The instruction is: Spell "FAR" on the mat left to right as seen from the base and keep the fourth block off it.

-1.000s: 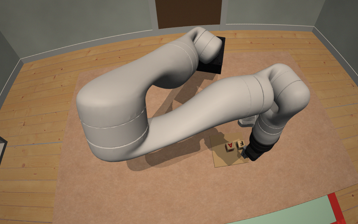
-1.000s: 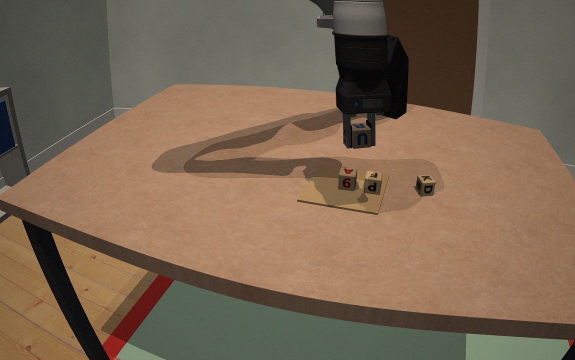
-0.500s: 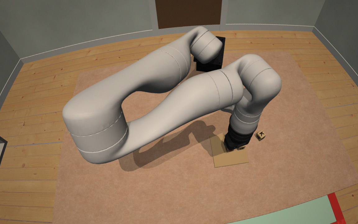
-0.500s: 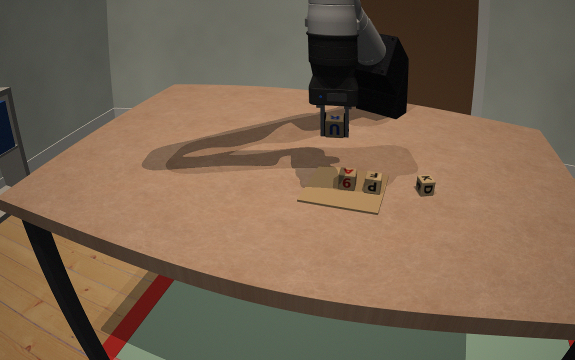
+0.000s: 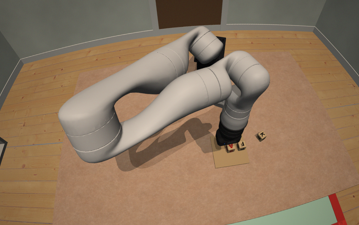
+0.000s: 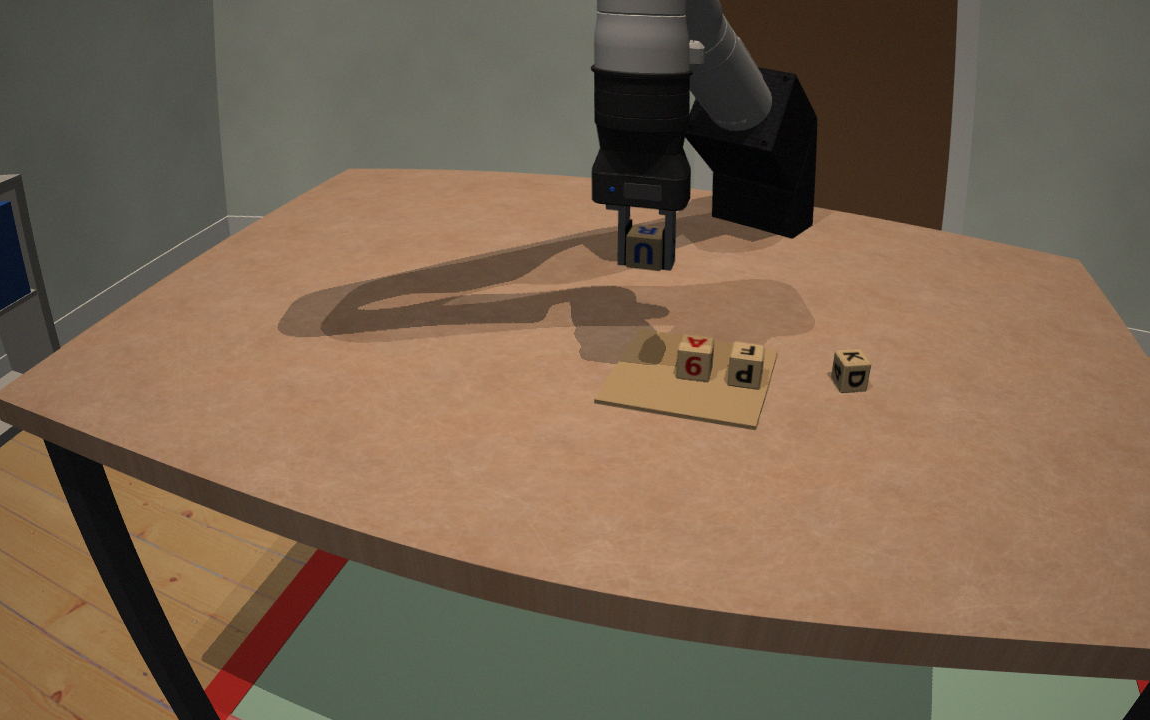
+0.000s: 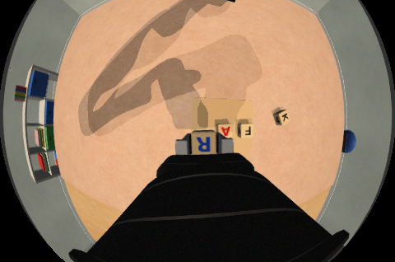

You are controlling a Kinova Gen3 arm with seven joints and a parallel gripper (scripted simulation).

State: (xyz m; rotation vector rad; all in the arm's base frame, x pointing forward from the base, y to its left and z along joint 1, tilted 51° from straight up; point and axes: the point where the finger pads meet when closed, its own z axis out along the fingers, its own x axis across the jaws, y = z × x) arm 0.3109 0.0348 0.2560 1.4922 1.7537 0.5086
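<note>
My hand is right at the R block. Round my hand: F block 10 cm below, 9 cm to the left, 1 cm behind; then tan mat 12 cm below, 5 cm to the left, 1 cm behind; then K block 19 cm to the left, 11 cm below, 3 cm behind.
</note>
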